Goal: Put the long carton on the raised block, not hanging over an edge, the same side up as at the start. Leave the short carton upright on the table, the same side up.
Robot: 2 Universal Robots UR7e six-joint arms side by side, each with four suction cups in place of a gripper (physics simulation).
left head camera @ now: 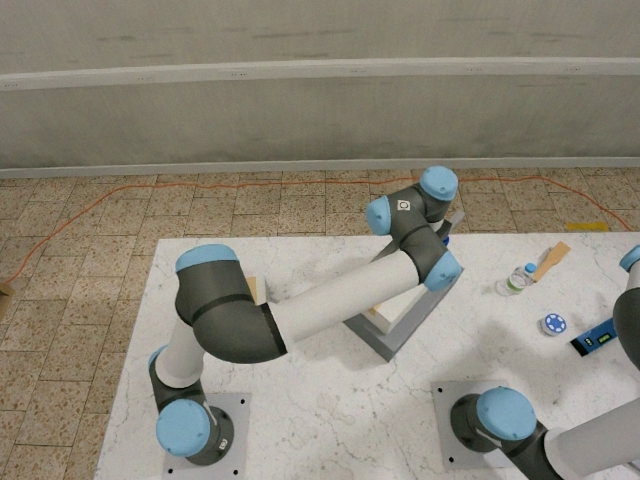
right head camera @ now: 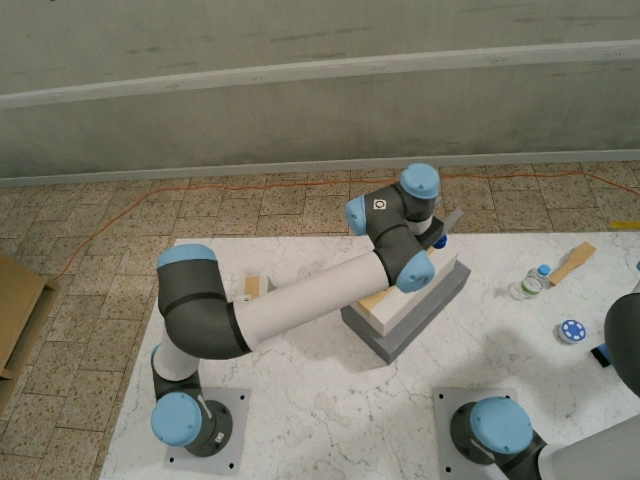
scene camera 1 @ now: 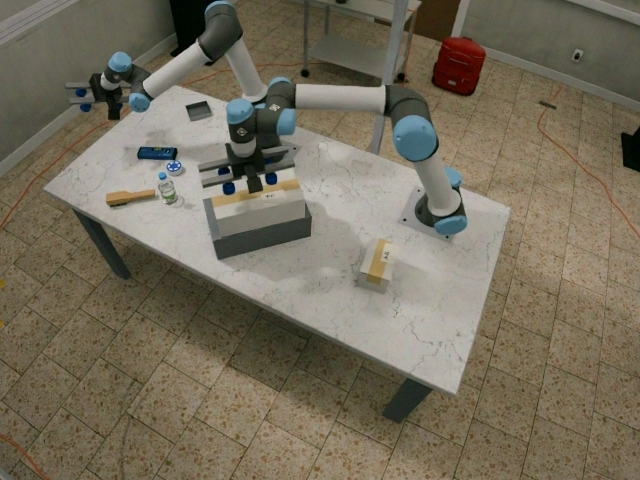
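Seen in the pictures: left arm's base at its link origin: [left head camera: 207,435] [right head camera: 208,428]; right arm's base at its link origin: [left head camera: 477,422].
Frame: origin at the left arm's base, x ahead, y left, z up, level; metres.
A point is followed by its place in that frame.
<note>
The long carton [left head camera: 392,315] {x 0.267, y -0.515, z 0.220 m} [right head camera: 398,312] {x 0.285, y -0.548, z 0.208 m} [scene camera 1: 261,214] {x 0.462, y -0.511, z 0.191 m}, white with a tan tape strip and label on top, lies on the grey raised block [left head camera: 388,348] {x 0.211, y -0.513, z 0.111 m} [right head camera: 391,350] {x 0.210, y -0.530, z 0.120 m} [scene camera 1: 263,240] {x 0.468, y -0.510, z 0.049 m}; no overhang shows, but its rear edge is partly hidden. My left gripper [left head camera: 440,233] [right head camera: 429,235] [scene camera 1: 249,175] {x 0.420, y -0.580, z 0.294 m} is open, its blue cups a little above the carton's top with a small gap. The short carton [left head camera: 261,290] {x 0.401, y -0.136, z 0.100 m} [right head camera: 253,286] {x 0.411, y -0.100, z 0.100 m} [scene camera 1: 374,266] {x 0.415, y -0.106, z 0.100 m} stands on the table, tape and label up, partly hidden by my left arm in both head views. My right gripper [scene camera 1: 95,98] {x 0.300, y -1.416, z 0.259 m} is open and empty, beyond the table's left edge.
A bottle [left head camera: 518,280] {x 0.424, y -0.949, z 0.095 m} [right head camera: 533,284] {x 0.419, y -0.953, z 0.096 m} [scene camera 1: 167,191] {x 0.465, y -0.948, z 0.084 m}, a wooden brush [left head camera: 552,261] {x 0.522, y -1.123, z 0.036 m} [right head camera: 572,262] {x 0.526, y -1.118, z 0.036 m} [scene camera 1: 129,196] {x 0.531, y -1.112, z 0.035 m}, a blue-topped round tub [left head camera: 554,324] {x 0.300, y -1.057, z 0.029 m} [right head camera: 572,330] {x 0.303, y -1.058, z 0.029 m} [scene camera 1: 174,167] {x 0.309, y -1.054, z 0.029 m} and a blue level [left head camera: 594,338] {x 0.252, y -1.169, z 0.028 m} [scene camera 1: 156,152] {x 0.271, y -1.189, z 0.028 m} lie beside the block. A grey tray [scene camera 1: 199,118] {x -0.029, y -1.180, z 0.008 m} lies near the far edge.
</note>
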